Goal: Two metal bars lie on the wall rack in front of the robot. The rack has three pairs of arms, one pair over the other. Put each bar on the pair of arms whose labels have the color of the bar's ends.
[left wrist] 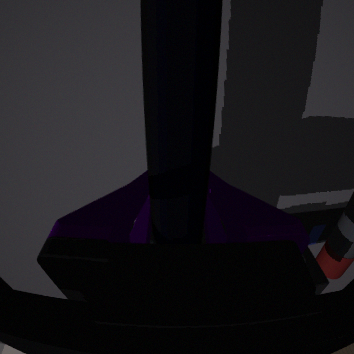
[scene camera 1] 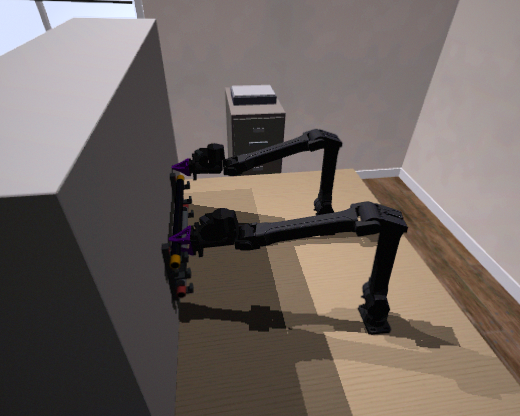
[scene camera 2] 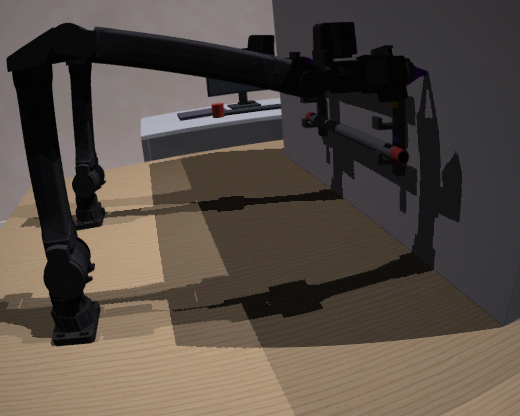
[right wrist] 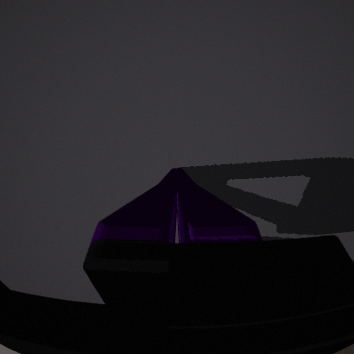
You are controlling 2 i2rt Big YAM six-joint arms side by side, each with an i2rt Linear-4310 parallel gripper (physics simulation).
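Where they show: left gripper, fingertip midpoint: [left wrist: 177,177] [scene camera 1: 169,242]; right gripper, fingertip midpoint: [scene camera 1: 171,167] [scene camera 2: 426,72] [right wrist: 176,176]; left arm's base, link origin: [scene camera 1: 373,319] [scene camera 2: 91,220]; right arm's base, link origin: [scene camera 2: 78,325].
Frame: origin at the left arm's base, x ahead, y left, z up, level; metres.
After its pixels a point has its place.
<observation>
A dark bar [scene camera 1: 178,205] {x 0.716, y -0.291, z 0.387 m} [left wrist: 181,90] {x 0.698, y -0.172, z 0.373 m} with yellow-orange ends lies along the upper part of the wall rack [scene camera 1: 166,248] [scene camera 2: 399,130]. My left gripper [scene camera 1: 175,239] {x 0.732, y -0.113, z 0.370 m} [left wrist: 177,177] {x 0.732, y -0.113, z 0.370 m} is shut on this bar, near its lower end in scene camera 1. I cannot tell whether the bar touches the rack arms. My right gripper [scene camera 1: 174,167] {x 0.761, y -0.548, z 0.398 m} [scene camera 2: 425,73] {x 0.761, y -0.548, z 0.398 m} [right wrist: 176,176] {x 0.761, y -0.548, z 0.398 m} is shut and empty, its tips together just past the bar's other end, near the wall. A grey bar [scene camera 2: 365,137] {x 0.710, y -0.373, z 0.233 m} with red ends lies on the lowest arms, beside a blue label [left wrist: 317,234] {x 0.723, y -0.052, z 0.244 m}. A yellow label [scene camera 2: 395,104] {x 0.738, y -0.464, z 0.323 m} shows higher up; the top labels are hidden.
The grey wall [scene camera 2: 470,150] {x 0.766, y -0.679, z 0.276 m} stands close behind the rack, with arm shadows on it. The wooden table top [scene camera 1: 240,370] {x 0.527, y 0.138, z 0.000 m} [scene camera 2: 200,380] {x 0.260, y -0.744, z 0.000 m} runs below both arms. A filing cabinet [scene camera 1: 257,135] and a side desk [scene camera 2: 210,137] with a red cup [scene camera 2: 218,110] stand farther off.
</observation>
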